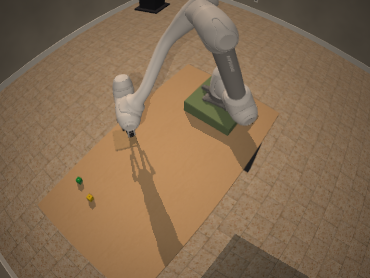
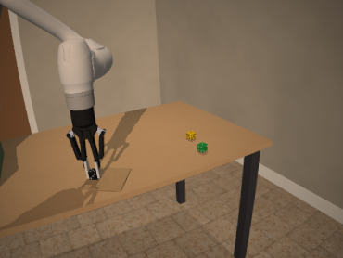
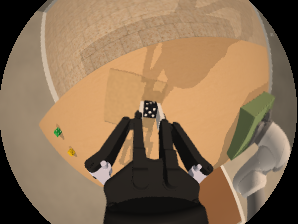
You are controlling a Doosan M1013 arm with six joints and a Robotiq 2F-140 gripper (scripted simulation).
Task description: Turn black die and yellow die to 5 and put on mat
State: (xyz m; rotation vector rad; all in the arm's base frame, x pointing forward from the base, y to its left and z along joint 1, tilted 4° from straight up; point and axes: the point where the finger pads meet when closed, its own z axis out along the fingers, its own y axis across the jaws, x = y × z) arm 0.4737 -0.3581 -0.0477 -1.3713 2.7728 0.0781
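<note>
My hand is 20 mm above the black die. Round my hand: mat 40 mm below, 40 mm ahead, 30 mm to the right; then green die 420 mm ahead, 100 mm to the right, 30 mm below; then yellow die 470 mm ahead, 30 mm below, 20 mm to the left.
</note>
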